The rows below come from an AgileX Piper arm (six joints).
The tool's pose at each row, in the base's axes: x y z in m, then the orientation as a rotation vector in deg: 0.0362 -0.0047 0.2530 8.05 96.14 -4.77; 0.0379 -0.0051 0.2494 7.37 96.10 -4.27; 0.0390 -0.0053 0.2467 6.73 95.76 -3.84; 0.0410 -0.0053 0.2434 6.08 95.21 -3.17; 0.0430 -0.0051 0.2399 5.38 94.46 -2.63; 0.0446 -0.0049 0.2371 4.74 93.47 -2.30; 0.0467 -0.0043 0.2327 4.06 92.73 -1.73; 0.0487 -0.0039 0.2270 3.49 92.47 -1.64; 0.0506 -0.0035 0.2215 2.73 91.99 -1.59; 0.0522 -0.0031 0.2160 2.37 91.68 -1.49; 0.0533 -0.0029 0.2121 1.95 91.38 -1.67; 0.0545 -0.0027 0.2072 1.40 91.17 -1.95; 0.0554 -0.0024 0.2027 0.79 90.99 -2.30; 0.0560 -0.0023 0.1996 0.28 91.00 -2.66; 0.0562 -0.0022 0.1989 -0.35 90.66 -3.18; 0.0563 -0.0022 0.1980 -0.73 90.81 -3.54
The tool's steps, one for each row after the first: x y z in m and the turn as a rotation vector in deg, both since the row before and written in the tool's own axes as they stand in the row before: 0.0034 -0.0003 0.0021 -0.73 -0.07 -0.15; 0.0026 -0.0001 0.0014 -0.66 -0.36 -0.14; 0.0031 0.0001 0.0023 -0.83 -0.56 0.01; 0.0033 0.0003 0.0023 -0.78 -0.76 -0.09; 0.0027 0.0003 0.0018 -0.61 -1.00 -0.17; 0.0043 0.0007 0.0023 -0.79 -0.75 -0.06; 0.0056 0.0004 0.0022 -0.41 -0.27 -0.30; 0.0054 0.0004 0.0021 -0.50 -0.50 -0.45; 0.0054 0.0004 0.0018 -0.29 -0.32 -0.16; 0.0039 0.0002 0.0012 -0.15 -0.31 -0.38; 0.0049 0.0002 0.0013 -0.16 -0.22 -0.52; 0.0045 0.0004 0.0010 -0.16 -0.19 -0.61; 0.0031 0.0002 0.0006 -0.09 0.00 -0.55; 0.0007 0.0001 0.0002 -0.06 -0.35 -0.73; 0.0009 0.0000 0.0001 -0.01 0.15 -0.47
